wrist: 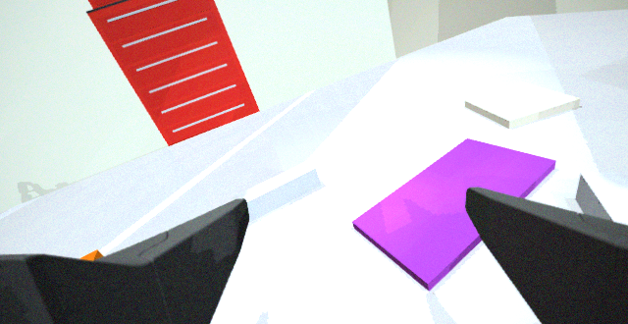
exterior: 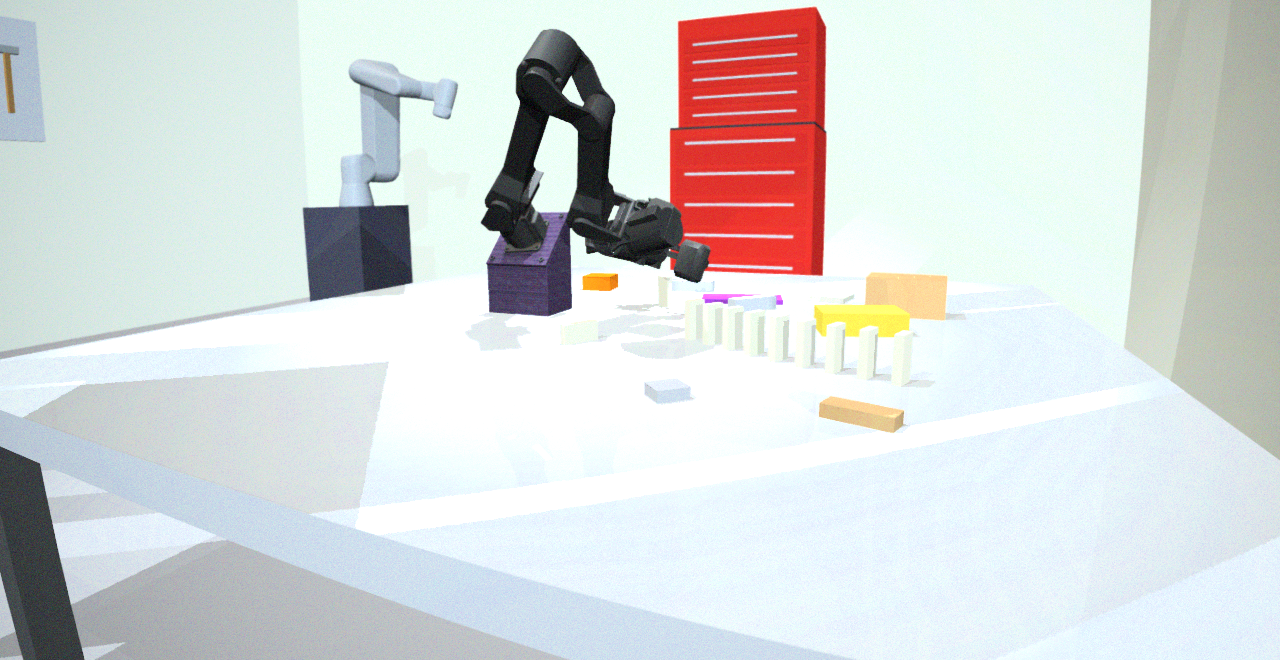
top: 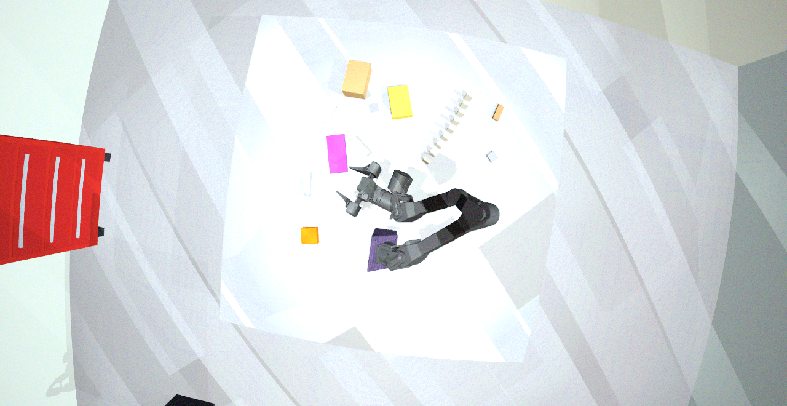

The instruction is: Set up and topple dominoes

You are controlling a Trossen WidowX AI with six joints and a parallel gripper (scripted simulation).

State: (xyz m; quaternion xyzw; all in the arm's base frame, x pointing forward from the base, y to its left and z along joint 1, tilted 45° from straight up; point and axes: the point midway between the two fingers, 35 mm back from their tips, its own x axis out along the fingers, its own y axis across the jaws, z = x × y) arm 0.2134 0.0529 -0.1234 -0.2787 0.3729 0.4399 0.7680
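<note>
Right now my gripper tip is 90 mm short of the magenta slab, 80 mm above it and 40 mm to the right of it. The rest, counted from my gripper tip: yellow block (290 mm ahead, 180 mm to the right, 60 mm below); tan box (370 mm ahead, 50 mm below, 10 mm to the right); orange block (220 mm behind, 120 mm to the left, 70 mm below).
</note>
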